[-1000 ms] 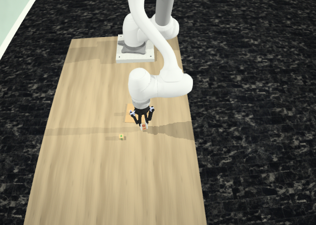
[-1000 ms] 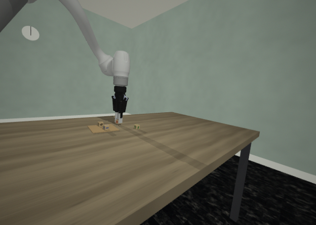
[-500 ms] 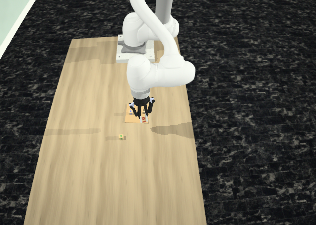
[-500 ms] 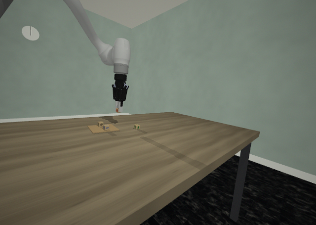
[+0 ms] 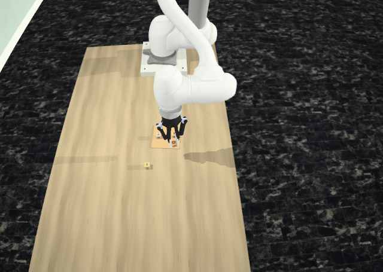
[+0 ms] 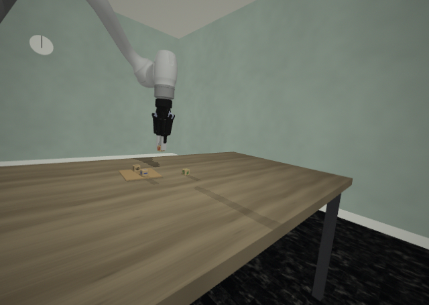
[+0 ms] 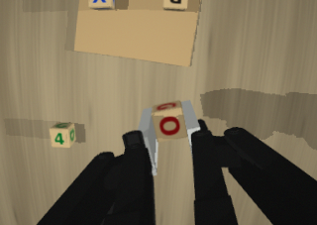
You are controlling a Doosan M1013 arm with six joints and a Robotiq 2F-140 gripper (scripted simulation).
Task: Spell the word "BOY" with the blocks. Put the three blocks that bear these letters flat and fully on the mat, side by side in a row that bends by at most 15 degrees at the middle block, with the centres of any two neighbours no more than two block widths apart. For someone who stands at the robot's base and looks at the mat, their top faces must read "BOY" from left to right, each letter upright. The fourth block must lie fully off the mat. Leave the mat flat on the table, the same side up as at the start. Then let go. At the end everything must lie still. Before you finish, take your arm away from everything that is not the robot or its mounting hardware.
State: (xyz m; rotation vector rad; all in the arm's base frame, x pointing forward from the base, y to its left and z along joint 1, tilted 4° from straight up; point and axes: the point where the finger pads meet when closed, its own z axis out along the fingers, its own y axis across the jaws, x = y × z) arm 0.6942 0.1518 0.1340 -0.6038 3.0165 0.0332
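The tan square mat is 13 cm below my hand, 11 cm behind it and 5 cm to the right of it.
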